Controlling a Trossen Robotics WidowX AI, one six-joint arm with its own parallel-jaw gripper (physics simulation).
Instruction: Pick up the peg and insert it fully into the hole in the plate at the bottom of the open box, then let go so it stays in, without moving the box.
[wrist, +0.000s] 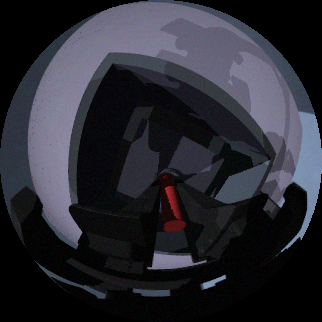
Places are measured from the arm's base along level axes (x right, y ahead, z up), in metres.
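Where they show: gripper, fingertip midpoint: (166, 183).
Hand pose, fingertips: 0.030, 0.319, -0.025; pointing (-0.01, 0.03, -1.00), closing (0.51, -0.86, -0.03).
Observation:
Things, the pixels of their centre, and the offset from my fingertips, as dx, dy, dz. "spot": a spot on its surface instead. Level surfaces: height alone.
- red peg, body centre: (167, 188) +0.000, +0.000, +0.009
- open box, surface spot: (73, 160) spot: -0.004, +0.073, +0.038
- hole, surface spot: (171, 170) spot: +0.013, +0.003, +0.000
- grey rim, surface spot: (200, 80) spot: +0.075, +0.028, +0.038
- pale table top, its level: dz -0.060
A red peg (172, 205) stands between the two dark fingers of my gripper (166, 183), which is shut on it. The peg's near end faces the camera and its far end points down into the open box (73, 160). The fingers reach inside the box. The plate (137, 167) lies at the box bottom, partly in shadow. A small grey rim of the hole (171, 170) shows just beyond the peg's far end. The fingers and the peg hide most of the hole, so I cannot tell whether the peg's tip is in it.
The box walls rise around the fingers on all sides, with the grey rim (200, 80) running across the top and right. A pale table top (52, 125) surrounds the box and carries the arm's shadow at the upper right. The wall inside is lit at the right.

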